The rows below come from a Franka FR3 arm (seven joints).
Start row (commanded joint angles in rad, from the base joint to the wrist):
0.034, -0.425, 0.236, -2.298, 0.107, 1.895, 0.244
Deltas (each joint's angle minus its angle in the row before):
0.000, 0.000, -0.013, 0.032, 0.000, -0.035, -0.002
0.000, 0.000, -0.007, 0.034, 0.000, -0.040, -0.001
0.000, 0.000, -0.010, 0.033, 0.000, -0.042, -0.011
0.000, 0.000, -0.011, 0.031, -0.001, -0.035, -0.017
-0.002, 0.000, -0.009, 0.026, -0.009, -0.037, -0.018
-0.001, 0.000, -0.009, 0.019, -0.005, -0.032, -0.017
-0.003, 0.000, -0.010, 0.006, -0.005, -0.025, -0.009
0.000, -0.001, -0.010, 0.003, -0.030, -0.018, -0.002
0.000, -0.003, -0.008, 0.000, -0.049, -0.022, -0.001
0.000, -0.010, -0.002, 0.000, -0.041, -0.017, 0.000
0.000, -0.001, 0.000, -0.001, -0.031, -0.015, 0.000
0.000, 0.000, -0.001, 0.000, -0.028, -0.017, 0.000
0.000, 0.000, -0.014, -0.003, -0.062, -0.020, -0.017
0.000, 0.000, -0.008, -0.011, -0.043, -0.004, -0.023
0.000, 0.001, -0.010, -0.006, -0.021, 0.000, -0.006
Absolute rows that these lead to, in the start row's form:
0.034, -0.425, 0.223, -2.266, 0.107, 1.860, 0.242
0.034, -0.425, 0.216, -2.232, 0.107, 1.820, 0.241
0.034, -0.425, 0.206, -2.199, 0.107, 1.778, 0.230
0.034, -0.425, 0.195, -2.168, 0.106, 1.743, 0.213
0.032, -0.425, 0.186, -2.142, 0.097, 1.706, 0.195
0.031, -0.425, 0.177, -2.123, 0.092, 1.674, 0.178
0.028, -0.425, 0.167, -2.117, 0.087, 1.649, 0.169
0.028, -0.426, 0.157, -2.114, 0.057, 1.631, 0.167
0.028, -0.429, 0.149, -2.114, 0.008, 1.609, 0.166
0.028, -0.439, 0.147, -2.114, -0.033, 1.592, 0.166
0.028, -0.440, 0.147, -2.115, -0.064, 1.577, 0.166
0.028, -0.440, 0.146, -2.115, -0.092, 1.560, 0.166
0.028, -0.440, 0.132, -2.118, -0.154, 1.540, 0.149
0.028, -0.440, 0.124, -2.129, -0.197, 1.536, 0.126
0.028, -0.439, 0.114, -2.135, -0.218, 1.536, 0.120

